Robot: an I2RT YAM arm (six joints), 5 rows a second.
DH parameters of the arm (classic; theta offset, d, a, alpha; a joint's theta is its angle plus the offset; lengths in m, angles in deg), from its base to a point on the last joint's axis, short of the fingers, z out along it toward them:
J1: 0 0.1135 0.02 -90
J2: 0 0 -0.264 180
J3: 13.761 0 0.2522 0
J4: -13.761 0 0.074 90
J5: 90 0 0 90
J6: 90 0.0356 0 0
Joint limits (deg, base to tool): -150..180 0..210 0..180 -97..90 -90..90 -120..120
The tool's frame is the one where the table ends.
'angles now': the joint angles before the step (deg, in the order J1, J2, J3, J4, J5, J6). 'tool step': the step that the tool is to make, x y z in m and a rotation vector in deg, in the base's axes. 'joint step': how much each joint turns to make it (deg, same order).
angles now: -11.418, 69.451, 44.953, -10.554, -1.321, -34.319
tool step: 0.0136, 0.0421, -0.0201, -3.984, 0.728, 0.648
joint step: 10.608, 3.566, -2.260, 5.358, 10.464, 2.452
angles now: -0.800, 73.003, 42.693, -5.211, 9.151, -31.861
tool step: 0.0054, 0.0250, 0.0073, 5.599, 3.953, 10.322
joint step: 4.082, 1.530, 4.238, -6.604, -8.409, 0.710
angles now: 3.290, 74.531, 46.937, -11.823, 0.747, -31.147
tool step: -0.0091, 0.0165, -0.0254, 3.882, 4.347, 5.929
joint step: 2.927, 0.787, -4.116, 0.928, -5.049, 1.184
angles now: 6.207, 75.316, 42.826, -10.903, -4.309, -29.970
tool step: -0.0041, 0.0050, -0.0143, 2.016, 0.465, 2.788
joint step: 0.778, 0.558, -3.022, 3.361, -2.874, 0.108
